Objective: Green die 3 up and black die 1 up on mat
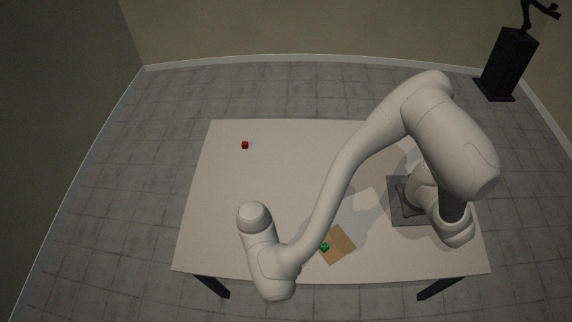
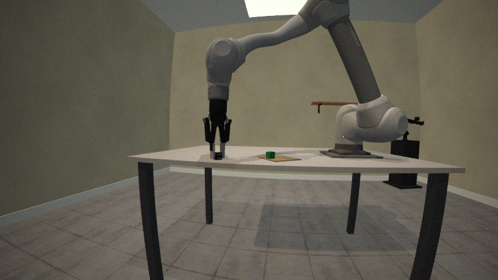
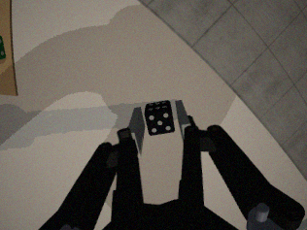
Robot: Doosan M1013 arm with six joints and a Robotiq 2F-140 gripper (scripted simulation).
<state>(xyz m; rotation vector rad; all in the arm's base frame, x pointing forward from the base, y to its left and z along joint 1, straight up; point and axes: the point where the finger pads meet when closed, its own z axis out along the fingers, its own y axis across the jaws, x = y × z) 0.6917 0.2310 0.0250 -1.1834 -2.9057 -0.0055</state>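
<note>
The black die is 20 mm below my hand. Round my hand: red die: 120 mm ahead, 630 mm to the right, 20 mm below; then green die: 230 mm behind, 50 mm to the right, 20 mm below; then tan mat: 270 mm behind, 60 mm to the right, 30 mm below.
</note>
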